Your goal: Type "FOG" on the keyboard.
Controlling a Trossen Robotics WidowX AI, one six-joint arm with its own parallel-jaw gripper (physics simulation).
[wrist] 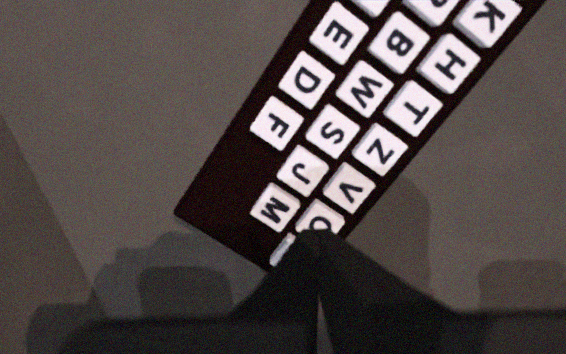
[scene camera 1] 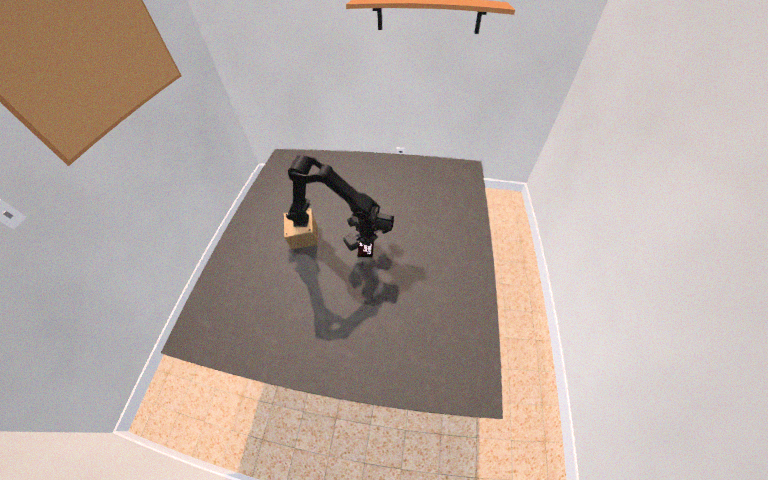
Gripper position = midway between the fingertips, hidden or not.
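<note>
What I can see in the wrist view is my gripper (wrist: 314, 241), and there's a keyboard (wrist: 372, 91) as well.
</note>
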